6 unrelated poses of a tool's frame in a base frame.
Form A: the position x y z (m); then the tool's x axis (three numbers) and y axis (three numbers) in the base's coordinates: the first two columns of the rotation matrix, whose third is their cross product.
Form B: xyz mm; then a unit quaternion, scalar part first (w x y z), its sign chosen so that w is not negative. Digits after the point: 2 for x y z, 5 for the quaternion.
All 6 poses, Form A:
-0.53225 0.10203 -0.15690 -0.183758 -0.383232 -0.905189 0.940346 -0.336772 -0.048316
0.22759 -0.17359 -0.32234 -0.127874 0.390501 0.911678 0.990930 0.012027 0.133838
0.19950 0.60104 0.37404 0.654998 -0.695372 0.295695 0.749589 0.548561 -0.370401
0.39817 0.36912 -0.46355 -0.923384 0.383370 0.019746 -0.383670 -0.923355 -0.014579
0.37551 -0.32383 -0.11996 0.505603 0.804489 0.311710 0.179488 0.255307 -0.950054
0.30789 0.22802 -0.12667 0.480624 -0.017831 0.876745 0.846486 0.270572 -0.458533
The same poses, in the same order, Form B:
-532.25 102.03 -156.90 0.47480 0.42742 0.32586 -0.69692
227.59 -173.59 -322.34 0.35201 -0.55870 -0.61814 -0.42642
199.50 601.04 374.04 0.87808 -0.23764 -0.05704 -0.41140
398.17 369.12 -463.55 0.19555 0.00826 -0.00908 0.98062
375.51 -323.83 -119.96 0.66061 -0.56250 -0.43733 0.23653
307.89 228.02 -126.67 0.68854 -0.51597 -0.40150 -0.31382

